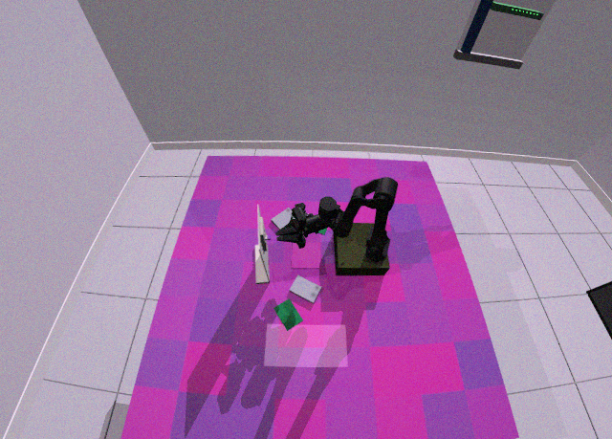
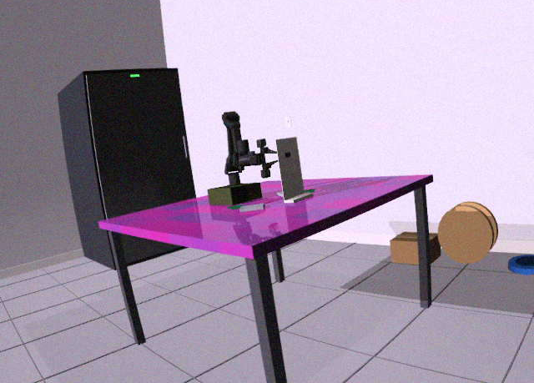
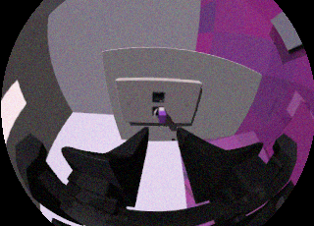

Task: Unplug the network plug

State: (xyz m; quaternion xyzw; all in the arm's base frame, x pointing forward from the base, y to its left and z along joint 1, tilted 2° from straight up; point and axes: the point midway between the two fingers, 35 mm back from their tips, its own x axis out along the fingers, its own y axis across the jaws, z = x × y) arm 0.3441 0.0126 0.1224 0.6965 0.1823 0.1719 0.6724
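My gripper tip is 40 mm short of the pale network plug and 10 mm to the right of it. Round my gripper tip: green card: 210 mm to the left, 210 mm below, 60 mm behind; then marked square: 210 mm below, 100 mm behind, 40 mm to the right; then upright white panel: 80 mm below, 60 mm ahead, 10 mm to the left.
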